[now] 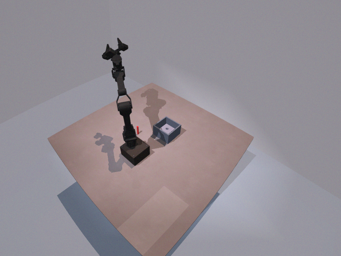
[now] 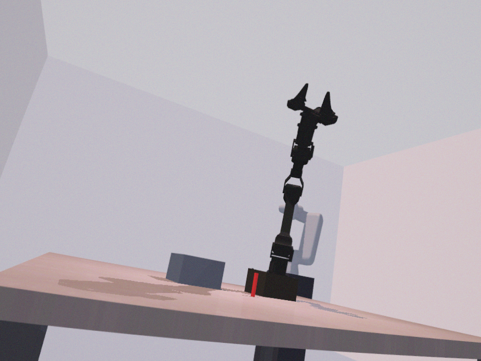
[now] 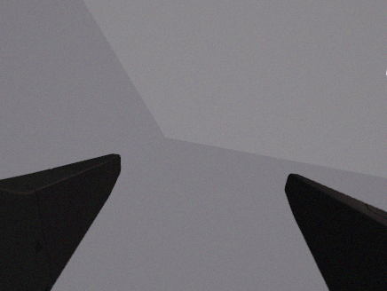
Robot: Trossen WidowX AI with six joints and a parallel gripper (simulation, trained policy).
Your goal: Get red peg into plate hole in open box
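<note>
The red peg lies 67 cm below my gripper tip, 23 cm to the right of it and 3 cm behind it. Also, from my gripper tip: blue-grey box 68 cm below, 41 cm to the right, 11 cm ahead; plate 67 cm below, 41 cm to the right, 11 cm ahead.
</note>
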